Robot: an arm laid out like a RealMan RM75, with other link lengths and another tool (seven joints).
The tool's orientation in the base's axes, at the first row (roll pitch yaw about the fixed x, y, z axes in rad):
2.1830, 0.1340, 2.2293
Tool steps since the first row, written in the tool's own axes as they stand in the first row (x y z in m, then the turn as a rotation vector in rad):
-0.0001, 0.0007, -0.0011, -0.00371, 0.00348, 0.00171
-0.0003, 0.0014, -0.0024, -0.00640, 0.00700, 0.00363
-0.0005, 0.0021, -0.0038, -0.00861, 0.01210, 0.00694
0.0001, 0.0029, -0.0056, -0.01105, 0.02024, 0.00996
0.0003, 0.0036, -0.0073, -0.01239, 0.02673, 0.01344
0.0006, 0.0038, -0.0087, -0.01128, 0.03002, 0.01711
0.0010, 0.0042, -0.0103, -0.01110, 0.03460, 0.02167
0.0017, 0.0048, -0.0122, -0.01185, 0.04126, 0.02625
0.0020, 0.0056, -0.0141, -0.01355, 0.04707, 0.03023
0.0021, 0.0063, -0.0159, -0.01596, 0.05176, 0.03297
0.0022, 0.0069, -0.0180, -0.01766, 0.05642, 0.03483
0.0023, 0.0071, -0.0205, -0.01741, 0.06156, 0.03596
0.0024, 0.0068, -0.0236, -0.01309, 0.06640, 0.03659
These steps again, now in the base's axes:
-0.0004, -0.0003, 0.0012, 0.00479, -0.00063, 0.00234
-0.0009, -0.0007, 0.0025, 0.00911, -0.00035, 0.00447
-0.0015, -0.0011, 0.0039, 0.01473, 0.00161, 0.00701
-0.0028, -0.0011, 0.0055, 0.02146, 0.00459, 0.01222
-0.0039, -0.0014, 0.0070, 0.02721, 0.00791, 0.01568
-0.0049, -0.0017, 0.0080, 0.03036, 0.01184, 0.01611
-0.0061, -0.0019, 0.0091, 0.03519, 0.01600, 0.01720
-0.0076, -0.0019, 0.0106, 0.04140, 0.02034, 0.02010
-0.0088, -0.0022, 0.0123, 0.04745, 0.02331, 0.02277
-0.0099, -0.0026, 0.0139, 0.05263, 0.02468, 0.02533
-0.0112, -0.0032, 0.0156, 0.05676, 0.02621, 0.02828
-0.0129, -0.0041, 0.0171, 0.05938, 0.02915, 0.03177
-0.0152, -0.0055, 0.0186, 0.05908, 0.03493, 0.03476

